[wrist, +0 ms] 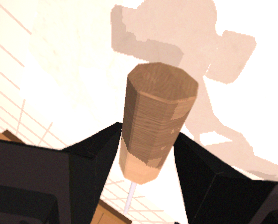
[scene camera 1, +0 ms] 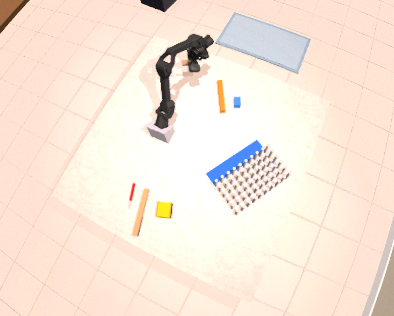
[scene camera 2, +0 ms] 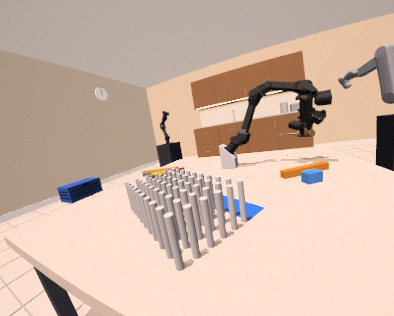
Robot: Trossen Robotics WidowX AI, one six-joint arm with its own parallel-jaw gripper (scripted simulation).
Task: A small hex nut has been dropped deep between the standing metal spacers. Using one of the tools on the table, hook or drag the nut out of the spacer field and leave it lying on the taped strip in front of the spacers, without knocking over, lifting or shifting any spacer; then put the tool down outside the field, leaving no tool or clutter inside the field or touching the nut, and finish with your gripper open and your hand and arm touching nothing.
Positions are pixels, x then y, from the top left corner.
Labels:
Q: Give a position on a blue taped strip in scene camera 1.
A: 239,157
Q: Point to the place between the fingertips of my gripper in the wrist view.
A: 148,132

